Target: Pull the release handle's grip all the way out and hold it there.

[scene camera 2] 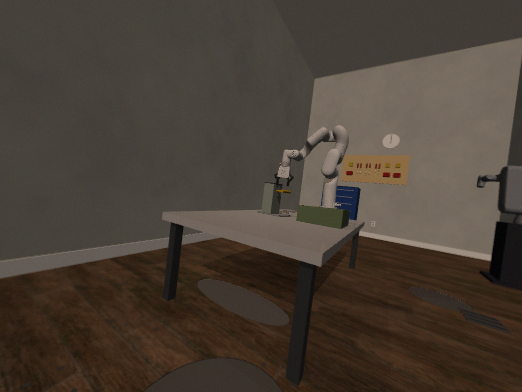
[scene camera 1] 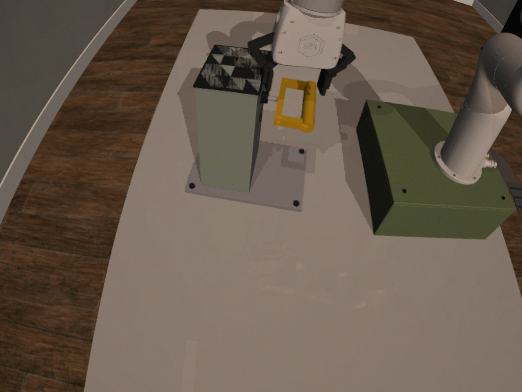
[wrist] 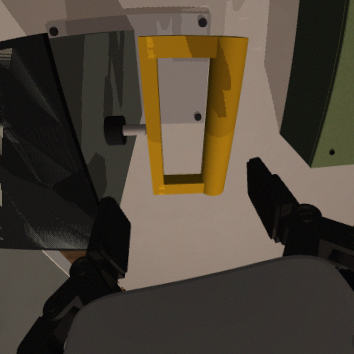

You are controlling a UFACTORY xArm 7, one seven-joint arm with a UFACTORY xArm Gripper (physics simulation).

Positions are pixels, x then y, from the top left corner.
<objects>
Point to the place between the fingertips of my gripper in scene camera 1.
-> At 294, 88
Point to a grey base plate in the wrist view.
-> At 182, 81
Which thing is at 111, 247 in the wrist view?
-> My gripper.
</objects>
